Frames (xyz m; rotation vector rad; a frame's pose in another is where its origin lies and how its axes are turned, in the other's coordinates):
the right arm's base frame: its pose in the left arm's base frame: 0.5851 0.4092 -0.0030 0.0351 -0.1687 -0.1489
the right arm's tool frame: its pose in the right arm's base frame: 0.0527 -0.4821 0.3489 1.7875 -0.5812 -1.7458
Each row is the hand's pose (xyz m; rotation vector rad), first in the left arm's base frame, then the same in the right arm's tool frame.
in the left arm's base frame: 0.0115 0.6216 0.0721 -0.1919 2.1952 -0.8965
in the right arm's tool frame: -0.3028 -0.6276 0.5672 -2.8394 -0.0490 -1.3405
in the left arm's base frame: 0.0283 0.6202 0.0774 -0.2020 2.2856 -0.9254
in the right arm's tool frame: -0.3045 -0.6256 0.5497 2.7562 0.0892 1.4527
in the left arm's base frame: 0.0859 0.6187 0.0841 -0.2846 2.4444 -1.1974
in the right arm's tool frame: -0.3038 -0.6283 0.4917 2.5661 0.4115 1.7298
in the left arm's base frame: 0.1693 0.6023 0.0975 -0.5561 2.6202 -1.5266
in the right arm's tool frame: -0.2964 -0.6192 0.4065 2.1869 0.8517 1.9273
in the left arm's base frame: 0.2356 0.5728 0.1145 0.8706 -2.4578 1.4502
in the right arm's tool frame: -0.2847 -0.5954 0.3369 1.8512 1.0818 1.8594
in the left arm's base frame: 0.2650 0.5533 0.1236 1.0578 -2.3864 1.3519
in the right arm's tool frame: -0.2765 -0.5789 0.3054 1.7381 1.1306 1.7388
